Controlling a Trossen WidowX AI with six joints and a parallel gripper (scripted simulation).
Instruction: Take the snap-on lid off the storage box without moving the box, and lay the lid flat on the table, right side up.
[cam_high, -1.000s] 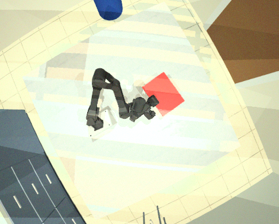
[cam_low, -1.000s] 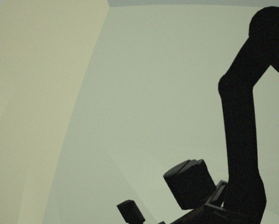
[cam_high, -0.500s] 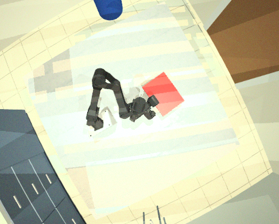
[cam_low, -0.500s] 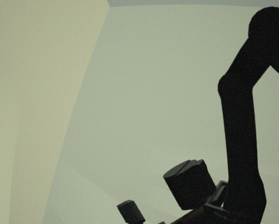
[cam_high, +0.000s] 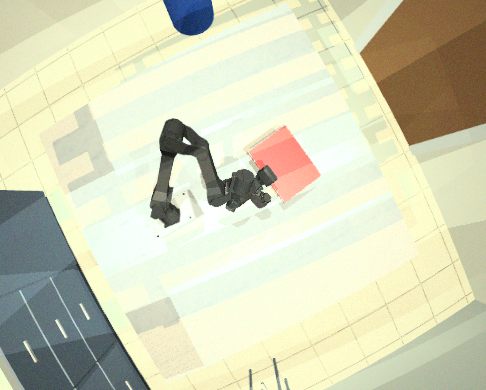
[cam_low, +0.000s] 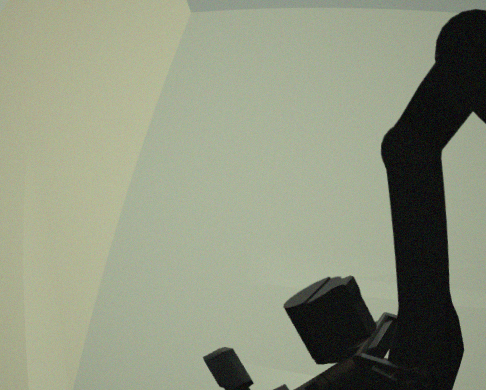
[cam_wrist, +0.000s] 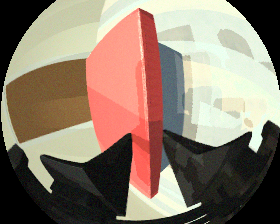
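My gripper tip is now 70 mm short of the red lid and 20 mm to the right of it. From my gripper tip the other things lie so: grey-blue box (70 mm ahead, 20 mm to the left, 50 mm below).
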